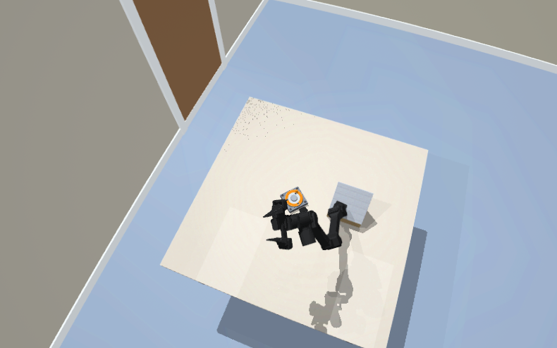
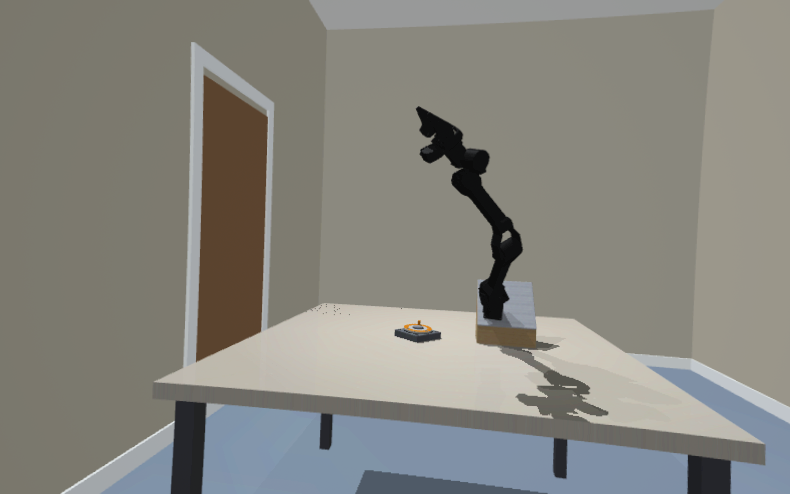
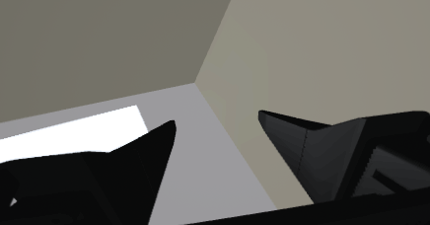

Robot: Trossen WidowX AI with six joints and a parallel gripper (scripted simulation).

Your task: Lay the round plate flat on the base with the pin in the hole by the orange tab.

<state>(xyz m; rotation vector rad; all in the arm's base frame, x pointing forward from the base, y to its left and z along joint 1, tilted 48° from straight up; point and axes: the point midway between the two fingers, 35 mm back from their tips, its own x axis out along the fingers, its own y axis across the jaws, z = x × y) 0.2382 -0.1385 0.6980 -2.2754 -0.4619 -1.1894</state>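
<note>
My gripper tip is now 680 mm above the round plate, 450 mm to the left of it and 60 mm short of it.
</note>
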